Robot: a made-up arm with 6 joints.
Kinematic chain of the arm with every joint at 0, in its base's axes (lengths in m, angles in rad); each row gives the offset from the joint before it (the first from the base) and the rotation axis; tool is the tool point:
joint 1: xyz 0 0 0.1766 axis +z
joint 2: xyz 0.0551 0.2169 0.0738 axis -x
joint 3: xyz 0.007 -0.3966 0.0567 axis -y
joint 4: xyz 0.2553 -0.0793 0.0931 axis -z
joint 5: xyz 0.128 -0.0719 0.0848 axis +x
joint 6: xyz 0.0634 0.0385 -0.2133 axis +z
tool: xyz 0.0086 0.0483 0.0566
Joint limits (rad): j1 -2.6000..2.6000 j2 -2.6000..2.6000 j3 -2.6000..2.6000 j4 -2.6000..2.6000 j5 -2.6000..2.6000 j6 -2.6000..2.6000
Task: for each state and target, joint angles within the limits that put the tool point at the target. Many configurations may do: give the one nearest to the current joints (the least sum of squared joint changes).
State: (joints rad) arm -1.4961 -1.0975 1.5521 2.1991 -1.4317 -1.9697
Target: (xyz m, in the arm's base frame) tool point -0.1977 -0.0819 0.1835
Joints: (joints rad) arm -0.9982 -0.1941 1.4431 2.5610 -1.0948 -1.9396
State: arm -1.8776 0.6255 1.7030 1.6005 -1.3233 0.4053
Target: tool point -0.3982 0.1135 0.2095
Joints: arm -1.8137 -0.1543 1.7951 1.6923 -1.4602 0.3821
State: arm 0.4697 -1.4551 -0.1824 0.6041 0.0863 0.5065
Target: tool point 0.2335 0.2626 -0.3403
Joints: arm 0.7792 -0.9838 -0.6922 0.7798 -0.1162 0.7667
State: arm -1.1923 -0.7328 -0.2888 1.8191 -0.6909 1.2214
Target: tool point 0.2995 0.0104 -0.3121
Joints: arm -1.0078 -1.6972 -0.4434 2.0131 -0.6097 1.2266
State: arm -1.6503 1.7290 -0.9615 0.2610 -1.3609 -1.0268
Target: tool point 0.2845 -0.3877 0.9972
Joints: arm -1.4371 1.9101 -0.8331 0.1526 -1.2202 -0.9868
